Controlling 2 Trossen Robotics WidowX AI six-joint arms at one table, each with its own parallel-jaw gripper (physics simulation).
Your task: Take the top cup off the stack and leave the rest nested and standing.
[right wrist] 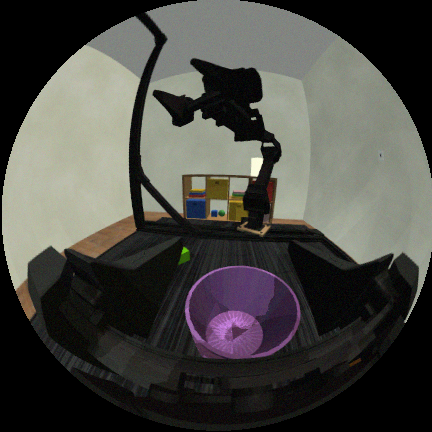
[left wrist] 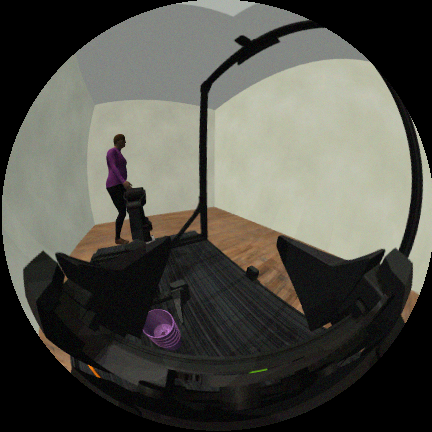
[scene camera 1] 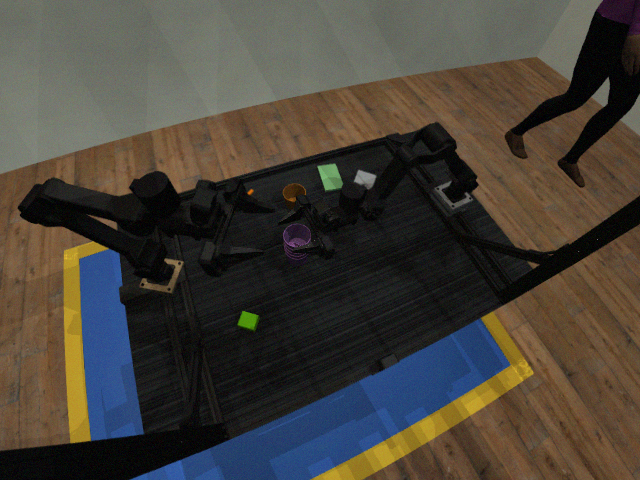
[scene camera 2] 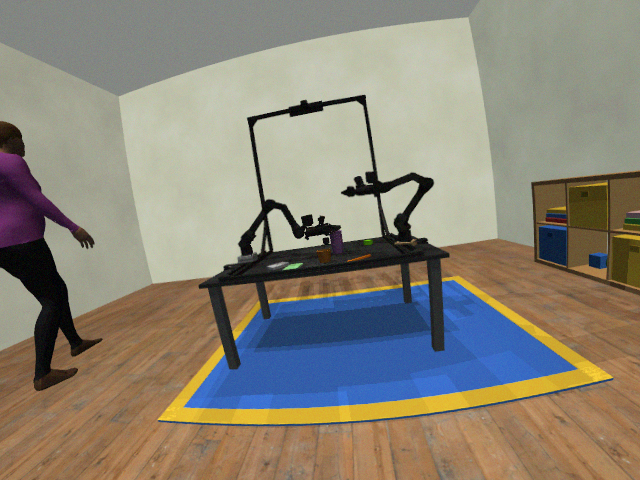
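Seen in the pictures: left gripper, fingertip midpoint: (right wrist: 168, 77) (left wrist: 224, 241) (scene camera 1: 269, 230) (scene camera 2: 344, 192); right gripper, fingertip midpoint: (right wrist: 237, 244) (left wrist: 160, 331) (scene camera 1: 284, 237) (scene camera 2: 340, 226); left arm's base at its link origin: (right wrist: 254, 226) (scene camera 1: 161, 273) (scene camera 2: 405, 241); right arm's base at its link origin: (left wrist: 146, 239) (scene camera 1: 454, 193) (scene camera 2: 247, 254).
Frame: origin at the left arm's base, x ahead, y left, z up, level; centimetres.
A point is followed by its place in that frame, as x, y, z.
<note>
A stack of several nested purple cups (scene camera 1: 296, 241) {37.0, 14.6, 4.4} (scene camera 2: 337, 241) {35.1, 16.0, 4.4} (left wrist: 162, 329) {38.2, 13.8, 4.3} stands upright on the table; the open top cup (right wrist: 245, 282) {34.5, 12.1, 8.5} shows large in the right wrist view, its lower part hidden by the gripper body. My right gripper (scene camera 1: 286, 235) {34.7, 10.8, 12.4} (scene camera 2: 338, 227) {34.7, 10.8, 12.4} (right wrist: 237, 244) {34.7, 10.8, 12.4} is open and empty at the height of the stack's top, with one finger on each side of the top cup; whether they touch it I cannot tell. My left gripper (scene camera 1: 268, 230) {35.0, 0.0, 32.4} (scene camera 2: 343, 192) {35.0, 0.0, 32.4} (left wrist: 224, 241) {35.0, 0.0, 32.4} (right wrist: 168, 77) {35.0, 0.0, 32.4} is open and empty, high above the table.
An orange cup (scene camera 1: 294, 193) {32.4, 36.2, -0.9} (scene camera 2: 324, 255) {30.9, 36.1, 1.0} stands near the stack. An orange stick (scene camera 2: 359, 257) {14.5, 29.4, -1.8} (left wrist: 94, 371), a green block (scene camera 1: 248, 320) {28.2, -8.8, -0.1} (scene camera 2: 368, 241) {26.7, -6.8, -0.5} (right wrist: 184, 256) {27.4, -6.6, -1.3}, a light green pad (scene camera 1: 329, 176) {43.2, 47.1, -1.9} (scene camera 2: 293, 266) {43.1, 47.2, -1.9} and a whitish flat item (scene camera 1: 364, 178) {55.9, 48.1, -1.4} (scene camera 2: 277, 265) {54.1, 48.0, -1.4} lie on the table.
</note>
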